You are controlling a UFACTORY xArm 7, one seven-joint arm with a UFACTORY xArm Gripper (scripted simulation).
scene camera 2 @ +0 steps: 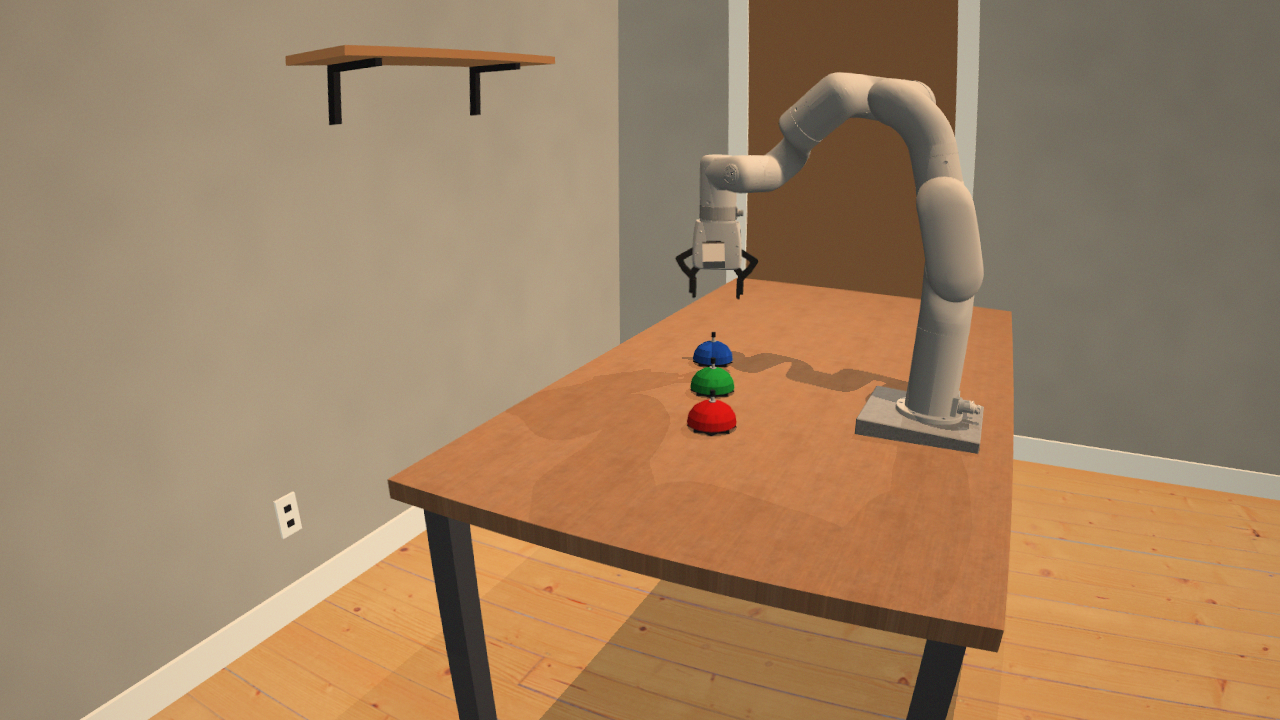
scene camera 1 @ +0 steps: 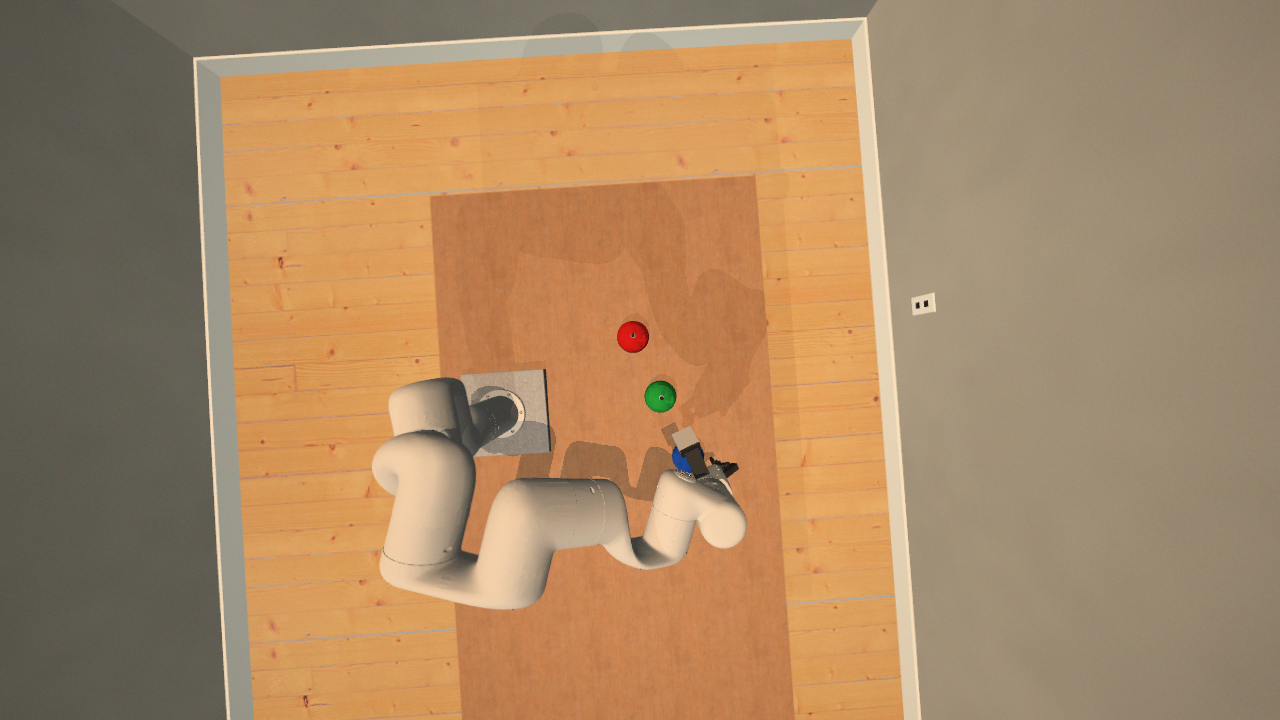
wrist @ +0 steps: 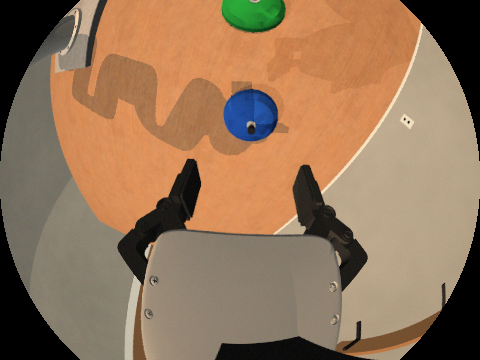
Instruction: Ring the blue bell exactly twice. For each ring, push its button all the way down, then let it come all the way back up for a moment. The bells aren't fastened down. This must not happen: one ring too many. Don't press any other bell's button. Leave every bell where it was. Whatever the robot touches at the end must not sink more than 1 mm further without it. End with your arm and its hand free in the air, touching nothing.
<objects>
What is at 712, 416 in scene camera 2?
A red bell.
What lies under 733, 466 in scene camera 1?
My gripper.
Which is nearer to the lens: the green bell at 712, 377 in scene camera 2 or the blue bell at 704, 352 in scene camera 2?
The green bell.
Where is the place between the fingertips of my gripper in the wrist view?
248, 173
</objects>
